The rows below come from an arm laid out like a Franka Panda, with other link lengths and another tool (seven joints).
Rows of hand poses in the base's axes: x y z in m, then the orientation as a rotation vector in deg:
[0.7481, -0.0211, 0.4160, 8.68, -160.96, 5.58]
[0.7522, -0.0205, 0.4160, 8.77, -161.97, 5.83]
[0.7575, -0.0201, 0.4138, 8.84, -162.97, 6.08]
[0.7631, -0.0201, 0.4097, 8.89, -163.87, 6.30]
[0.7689, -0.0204, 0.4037, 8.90, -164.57, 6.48]
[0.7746, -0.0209, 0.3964, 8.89, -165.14, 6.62]
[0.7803, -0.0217, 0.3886, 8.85, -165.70, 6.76]
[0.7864, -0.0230, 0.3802, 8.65, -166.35, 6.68]
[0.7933, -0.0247, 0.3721, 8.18, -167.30, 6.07]
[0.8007, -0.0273, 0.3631, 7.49, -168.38, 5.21]
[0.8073, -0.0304, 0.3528, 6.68, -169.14, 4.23]
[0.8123, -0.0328, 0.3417, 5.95, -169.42, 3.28]
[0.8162, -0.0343, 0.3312, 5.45, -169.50, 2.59]
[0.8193, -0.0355, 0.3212, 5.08, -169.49, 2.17]
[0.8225, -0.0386, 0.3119, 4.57, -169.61, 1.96]
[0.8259, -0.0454, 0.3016, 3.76, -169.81, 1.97]
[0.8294, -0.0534, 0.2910, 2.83, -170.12, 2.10]
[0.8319, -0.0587, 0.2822, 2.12, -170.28, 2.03]
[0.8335, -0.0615, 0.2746, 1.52, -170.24, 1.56]
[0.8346, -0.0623, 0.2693, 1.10, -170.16, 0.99]
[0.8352, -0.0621, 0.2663, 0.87, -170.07, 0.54]
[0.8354, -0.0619, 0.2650, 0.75, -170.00, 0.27]
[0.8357, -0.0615, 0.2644, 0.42, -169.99, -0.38]
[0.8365, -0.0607, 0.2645, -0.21, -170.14, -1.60]
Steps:
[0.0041, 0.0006, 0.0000, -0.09, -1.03, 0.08]
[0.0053, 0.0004, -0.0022, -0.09, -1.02, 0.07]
[0.0056, 0.0000, -0.0041, -0.08, -0.91, 0.05]
[0.0058, -0.0003, -0.0060, -0.07, -0.71, 0.02]
[0.0057, -0.0005, -0.0073, -0.05, -0.58, 0.01]
[0.0057, -0.0008, -0.0078, -0.06, -0.57, -0.01]
[0.0061, -0.0013, -0.0084, 0.09, -0.64, -0.14]
[0.0069, -0.0017, -0.0081, 0.44, -0.89, -0.36]
[0.0074, -0.0026, -0.0090, 0.60, -1.01, -0.53]
[0.0066, -0.0031, -0.0103, 0.65, -0.69, -0.61]
[0.0050, -0.0024, -0.0111, 0.60, -0.22, -0.55]
[0.0039, -0.0015, -0.0105, 0.43, -0.04, -0.38]
[0.0031, -0.0012, -0.0100, 0.26, 0.03, -0.27]
[0.0032, -0.0031, -0.0093, 0.11, -0.10, -0.36]
[0.0034, -0.0068, -0.0103, -0.05, -0.19, -0.54]
[0.0035, -0.0080, -0.0106, -0.13, -0.30, -0.62]
[0.0025, -0.0053, -0.0088, 0.01, -0.15, -0.48]
[0.0016, -0.0028, -0.0076, 0.28, 0.05, -0.43]
[0.0011, -0.0008, -0.0053, 0.36, 0.09, -0.31]
[0.0006, 0.0002, -0.0030, 0.29, 0.09, -0.18]
[0.0002, 0.0002, -0.0013, 0.17, 0.07, -0.10]
[0.0003, 0.0004, -0.0006, 0.42, 0.01, -0.26]
[0.0008, 0.0008, 0.0001, 0.78, -0.15, -0.49]

